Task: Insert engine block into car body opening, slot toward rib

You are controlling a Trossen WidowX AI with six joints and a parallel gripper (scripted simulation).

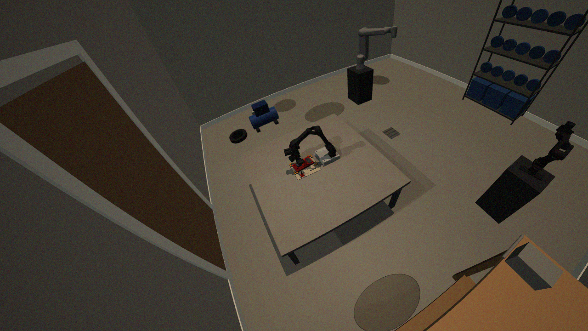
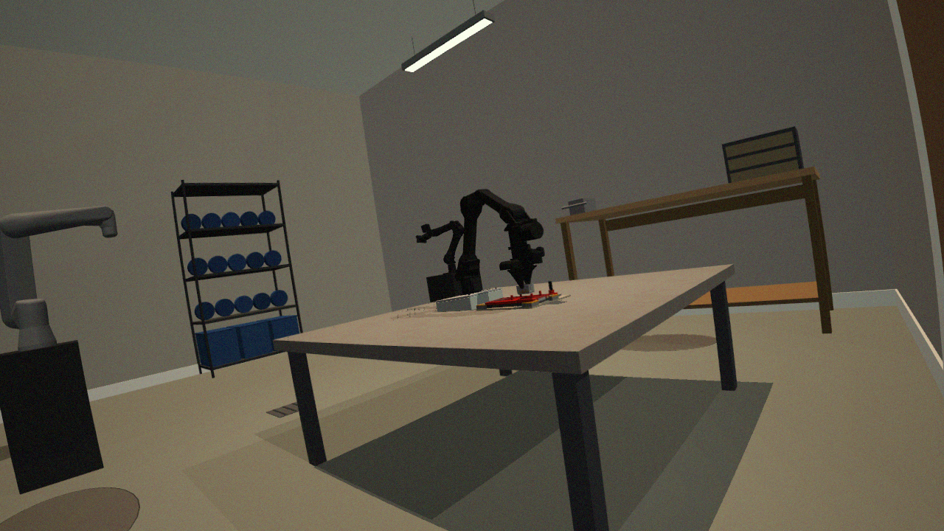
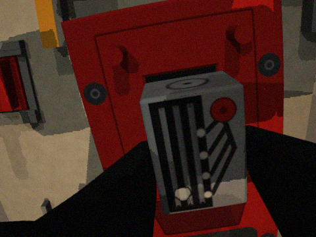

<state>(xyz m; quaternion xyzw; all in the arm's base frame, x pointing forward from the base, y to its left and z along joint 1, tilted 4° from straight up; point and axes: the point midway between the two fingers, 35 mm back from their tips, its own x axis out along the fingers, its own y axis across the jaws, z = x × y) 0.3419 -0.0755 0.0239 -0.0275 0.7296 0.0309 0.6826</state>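
The grey engine block is 1 cm below my gripper tip.
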